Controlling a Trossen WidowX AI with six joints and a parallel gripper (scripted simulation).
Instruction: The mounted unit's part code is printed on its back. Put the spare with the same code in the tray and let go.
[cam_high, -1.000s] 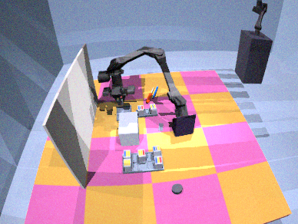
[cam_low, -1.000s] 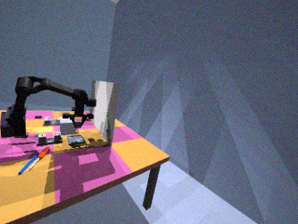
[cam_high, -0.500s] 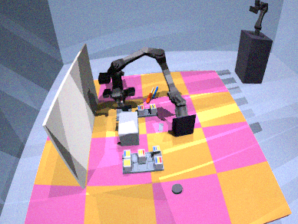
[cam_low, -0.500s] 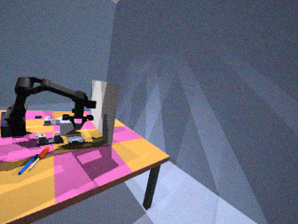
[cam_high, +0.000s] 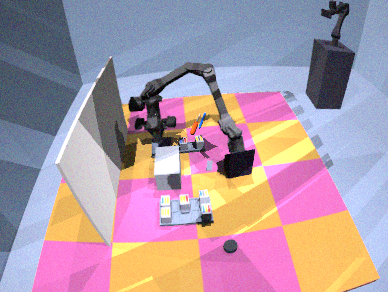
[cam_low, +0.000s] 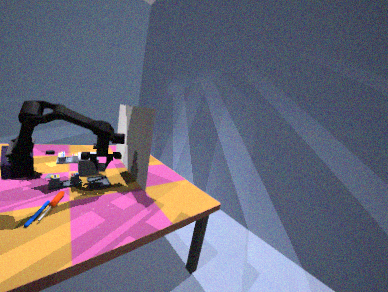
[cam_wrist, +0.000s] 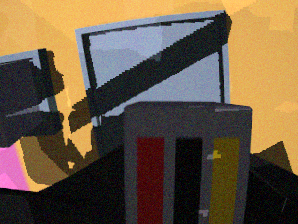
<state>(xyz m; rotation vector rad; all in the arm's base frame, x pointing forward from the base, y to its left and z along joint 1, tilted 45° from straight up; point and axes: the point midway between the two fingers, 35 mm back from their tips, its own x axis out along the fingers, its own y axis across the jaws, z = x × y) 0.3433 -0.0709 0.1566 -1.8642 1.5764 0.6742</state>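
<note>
My gripper tip is now 70 mm above the grey tray and 10 mm past it. The rest, counted from my gripper tip: grey panel 190 mm to the left, 180 mm ahead, 150 mm above; black disc 540 mm to the left, 290 mm behind, 60 mm below; mounted unit 190 mm to the left, 60 mm behind, 20 mm below.
</note>
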